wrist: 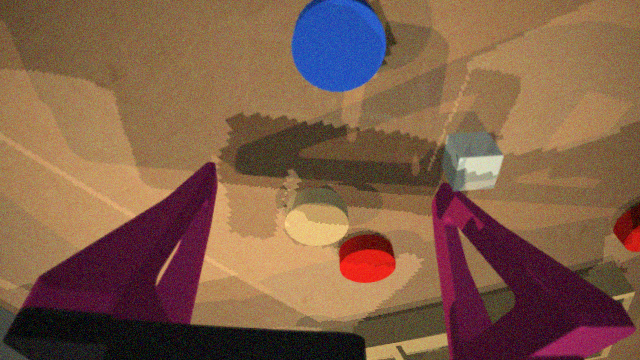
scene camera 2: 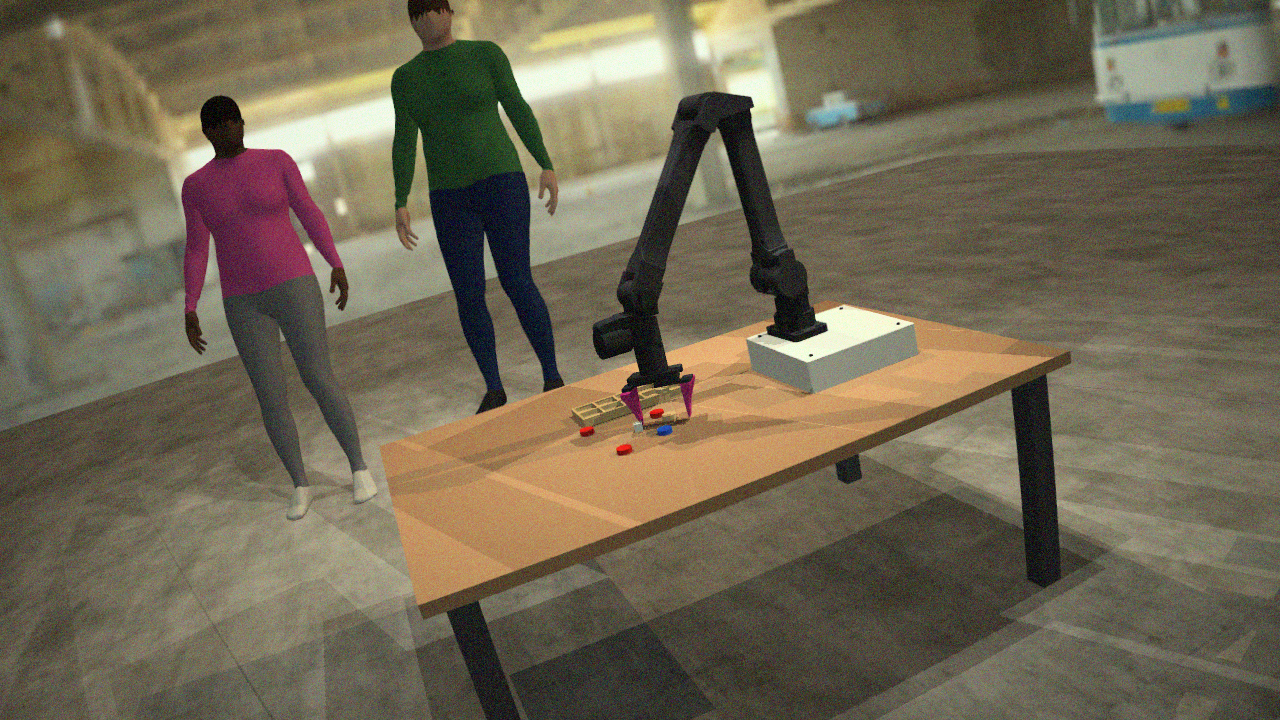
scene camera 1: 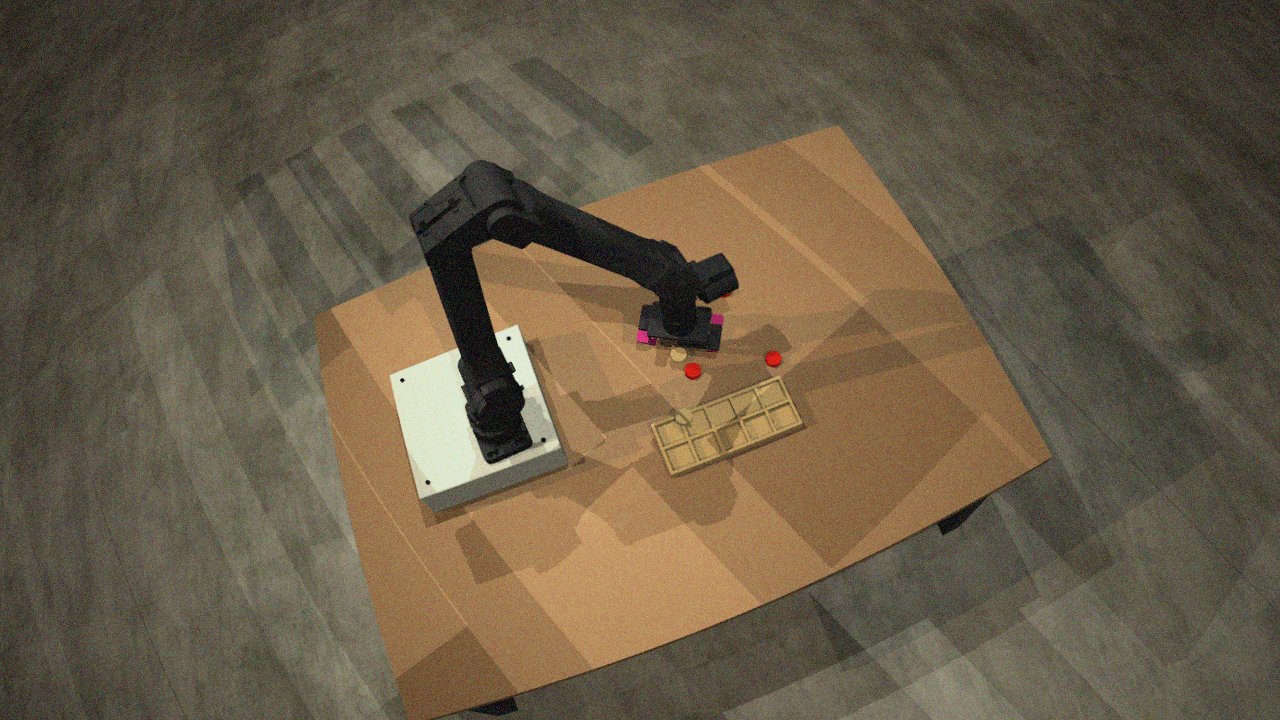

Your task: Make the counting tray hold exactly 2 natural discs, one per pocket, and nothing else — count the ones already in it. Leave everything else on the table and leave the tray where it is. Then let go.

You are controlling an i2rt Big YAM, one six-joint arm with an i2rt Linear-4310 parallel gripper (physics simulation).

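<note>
My gripper [scene camera 2: 664, 419] [wrist: 330, 183] is open and empty, low over the table. Between and beyond its magenta fingers in the wrist view, a natural disc [scene camera 1: 678, 354] [wrist: 316, 222] lies flat, close to a red disc [scene camera 1: 692, 370] [scene camera 2: 657, 412] [wrist: 367, 259]. The counting tray [scene camera 1: 738, 449] [wrist: 410, 320], with two rows of pockets, lies beside them. Another natural disc [scene camera 1: 682, 417] is in the tray's upper row near its left end in the first scene view; its exact pocket is hard to tell. The other pockets look empty there. The wrist view cuts off most of the tray.
A blue disc [scene camera 2: 664, 430] [wrist: 339, 45] lies beyond the fingers. A pale grey cube [scene camera 2: 637, 427] [wrist: 474, 162] is close to the right fingertip in the wrist view. Other red discs [scene camera 1: 773, 358] [scene camera 2: 623, 449] lie farther off. The arm stands on a white box [scene camera 1: 434, 429] [scene camera 2: 841, 344].
</note>
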